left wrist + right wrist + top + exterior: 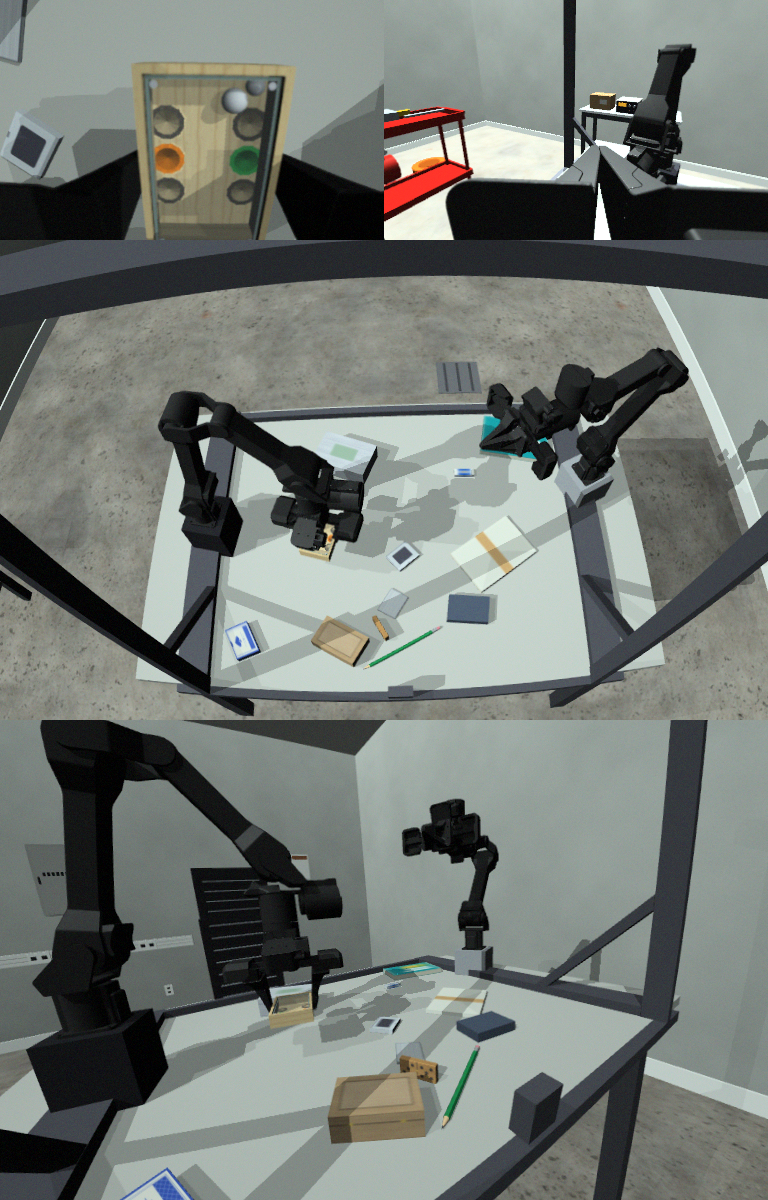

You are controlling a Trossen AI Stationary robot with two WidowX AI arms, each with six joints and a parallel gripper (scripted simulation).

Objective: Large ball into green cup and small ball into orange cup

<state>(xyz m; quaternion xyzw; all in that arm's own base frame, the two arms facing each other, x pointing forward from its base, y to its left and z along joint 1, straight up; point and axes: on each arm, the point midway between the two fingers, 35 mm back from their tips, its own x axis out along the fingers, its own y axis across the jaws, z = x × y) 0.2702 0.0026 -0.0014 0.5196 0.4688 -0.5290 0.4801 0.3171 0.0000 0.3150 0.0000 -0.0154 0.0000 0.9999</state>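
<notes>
The covered wooden puzzle lies 30 mm below my left hand. From my left hand the other things lie so: dark blue block: 290 mm to the right, 190 mm behind, 100 mm below; grey square tile: 170 mm to the right, 110 mm below, 40 mm behind; white box: 240 mm ahead, 90 mm below, 70 mm to the right.
</notes>
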